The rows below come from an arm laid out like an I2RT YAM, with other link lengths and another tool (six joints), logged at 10 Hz.
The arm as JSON. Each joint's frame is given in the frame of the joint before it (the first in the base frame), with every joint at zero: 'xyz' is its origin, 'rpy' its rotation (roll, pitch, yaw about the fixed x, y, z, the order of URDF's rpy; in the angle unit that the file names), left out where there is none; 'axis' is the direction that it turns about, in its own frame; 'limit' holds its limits. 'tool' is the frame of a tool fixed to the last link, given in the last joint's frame.
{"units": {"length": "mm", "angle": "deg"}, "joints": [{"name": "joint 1", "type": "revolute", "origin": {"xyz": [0.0, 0.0, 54.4]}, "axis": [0.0, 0.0, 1.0], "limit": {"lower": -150.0, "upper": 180.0}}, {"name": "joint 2", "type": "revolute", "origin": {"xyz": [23.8, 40.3, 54.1]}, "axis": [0.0, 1.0, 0.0], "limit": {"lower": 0.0, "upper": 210.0}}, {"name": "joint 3", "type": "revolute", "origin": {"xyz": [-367.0, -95.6, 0.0]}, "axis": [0.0, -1.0, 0.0], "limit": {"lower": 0.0, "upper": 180.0}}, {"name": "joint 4", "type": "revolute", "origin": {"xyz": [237.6, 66.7, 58.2]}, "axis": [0.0, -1.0, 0.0], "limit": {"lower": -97.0, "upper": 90.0}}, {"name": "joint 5", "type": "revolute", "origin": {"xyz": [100.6, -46.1, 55.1]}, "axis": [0.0, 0.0, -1.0], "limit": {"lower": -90.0, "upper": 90.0}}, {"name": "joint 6", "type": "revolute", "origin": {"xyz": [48.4, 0.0, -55.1]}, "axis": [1.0, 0.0, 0.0], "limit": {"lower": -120.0, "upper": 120.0}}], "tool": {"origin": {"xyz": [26.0, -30.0, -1.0], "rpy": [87.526, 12.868, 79.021]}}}
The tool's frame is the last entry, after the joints.
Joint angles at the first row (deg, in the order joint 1, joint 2, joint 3, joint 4, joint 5, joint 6):
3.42, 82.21, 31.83, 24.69, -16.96, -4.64
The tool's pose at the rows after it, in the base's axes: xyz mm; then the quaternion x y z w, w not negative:
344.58 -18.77 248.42 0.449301 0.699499 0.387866 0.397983
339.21 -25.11 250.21 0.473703 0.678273 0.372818 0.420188
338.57 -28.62 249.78 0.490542 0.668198 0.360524 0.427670
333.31 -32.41 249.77 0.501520 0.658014 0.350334 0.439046
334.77 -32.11 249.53 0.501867 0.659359 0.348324 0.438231
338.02 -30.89 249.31 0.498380 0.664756 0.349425 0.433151
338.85 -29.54 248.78 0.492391 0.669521 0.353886 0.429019
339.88 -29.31 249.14 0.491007 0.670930 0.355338 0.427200
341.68 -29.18 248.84 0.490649 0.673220 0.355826 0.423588
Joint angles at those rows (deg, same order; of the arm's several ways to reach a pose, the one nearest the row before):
3.69, 83.82, 33.04, 25.03, -17.53, -3.61
3.73, 82.89, 31.88, 26.60, -13.06, -1.85
3.74, 82.89, 31.91, 26.45, -10.49, -0.76
3.70, 82.14, 30.99, 27.01, -8.16, -0.23
3.76, 82.39, 31.32, 26.65, -8.04, -0.31
3.76, 82.88, 32.03, 25.93, -8.81, -0.65
3.73, 83.03, 32.08, 25.93, -9.88, -1.06
3.66, 83.14, 32.34, 25.70, -10.28, -1.14
3.56, 83.44, 32.78, 25.21, -10.73, -1.19

